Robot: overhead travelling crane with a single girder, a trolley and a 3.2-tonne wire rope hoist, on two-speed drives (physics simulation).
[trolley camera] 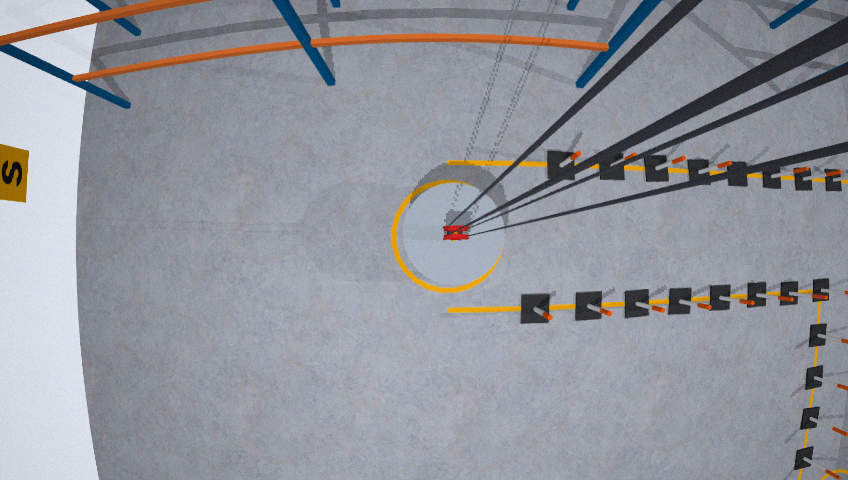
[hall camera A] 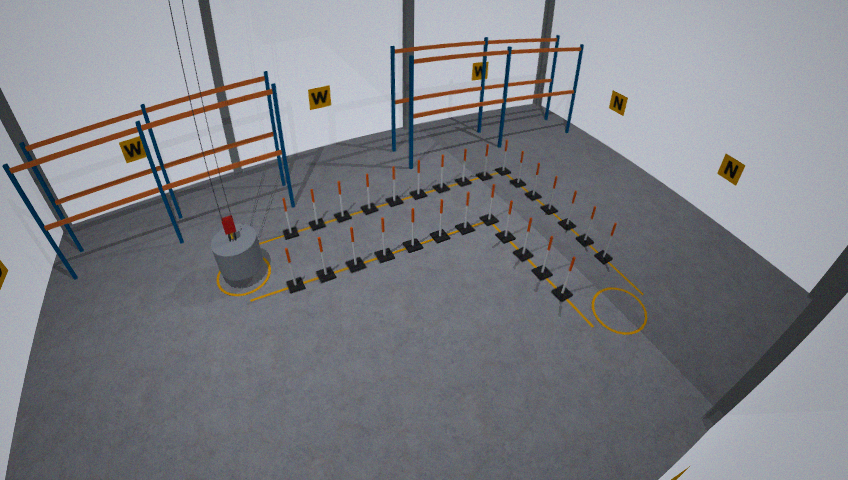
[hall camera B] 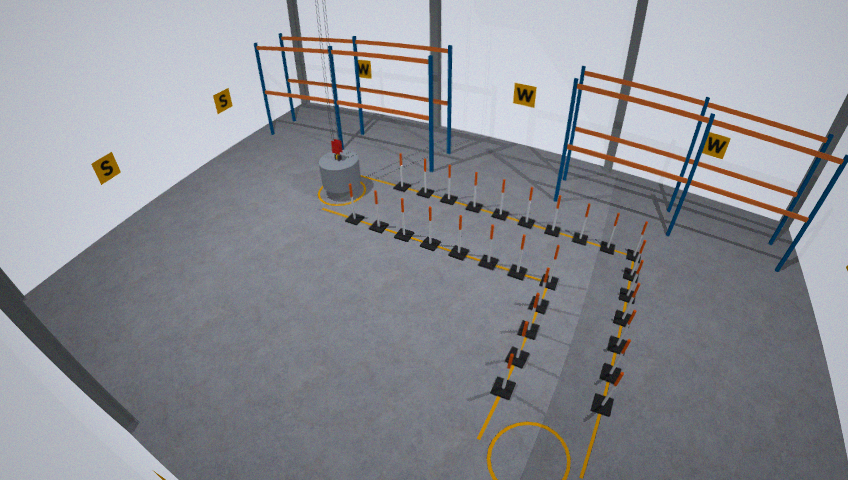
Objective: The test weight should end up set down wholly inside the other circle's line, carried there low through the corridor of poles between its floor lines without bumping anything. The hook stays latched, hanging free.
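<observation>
The test weight (hall camera A: 236,262) (hall camera B: 339,178) (trolley camera: 431,255), a grey cylinder, hangs upright a little above the floor over the start circle (hall camera A: 240,294) (hall camera B: 338,204) (trolley camera: 393,234). The hook (hall camera A: 232,236) (hall camera B: 337,157) (trolley camera: 455,233), under its red block, is shut on the weight at its top centre; the latch is too small to make out. The ropes slant in both hall views. The other circle (hall camera A: 592,309) (hall camera B: 528,423) lies at the far end of the corridor. Poles on black bases (hall camera A: 295,284) (hall camera B: 354,218) (trolley camera: 534,308) stand upright along the yellow floor lines (hall camera A: 267,295) (hall camera B: 487,419) (trolley camera: 482,309).
The corridor has one right-angled corner. Its nearest poles stand just beyond the weight, on both sides of the lane. One blue and orange rack (hall camera A: 158,178) (hall camera B: 430,113) (trolley camera: 458,38) stands behind the weight, another rack (hall camera A: 410,113) (hall camera B: 690,175) along the same wall near the corner.
</observation>
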